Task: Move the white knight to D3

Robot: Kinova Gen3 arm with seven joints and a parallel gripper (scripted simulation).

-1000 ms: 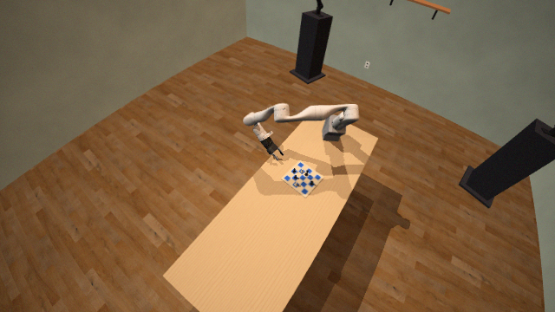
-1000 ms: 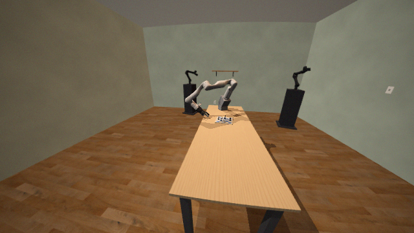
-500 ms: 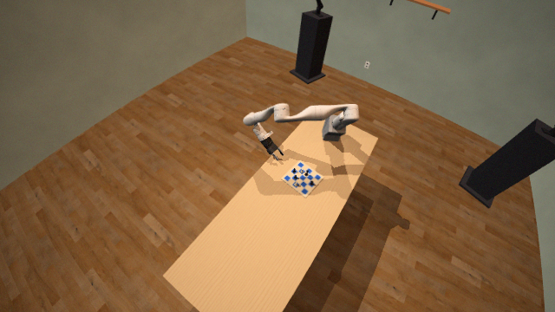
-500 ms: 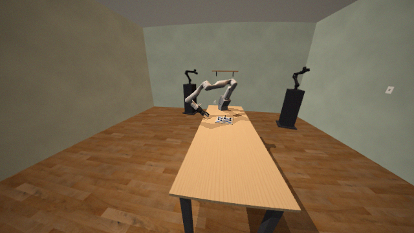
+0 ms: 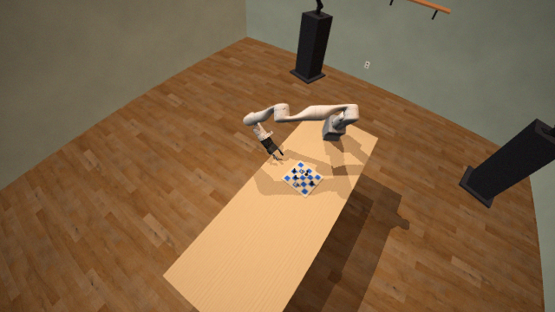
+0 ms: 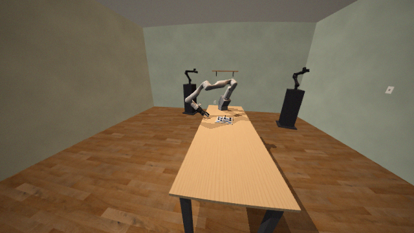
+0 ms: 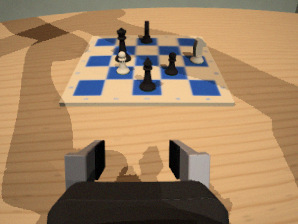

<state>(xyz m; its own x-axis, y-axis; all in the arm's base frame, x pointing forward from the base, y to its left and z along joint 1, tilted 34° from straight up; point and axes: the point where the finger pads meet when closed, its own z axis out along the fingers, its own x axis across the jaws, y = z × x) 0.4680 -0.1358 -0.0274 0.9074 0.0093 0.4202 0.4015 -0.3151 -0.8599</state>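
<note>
The white knight is 24 cm to the left of my hand, 5 cm ahead of it and 2 cm below it. Round my hand: chessboard: 23 cm to the left, 4 cm below, 3 cm behind; round white piece: 19 cm to the left, 5 cm behind, 3 cm below; black piece: 22 cm to the left, 6 cm behind, 1 cm below.
</note>
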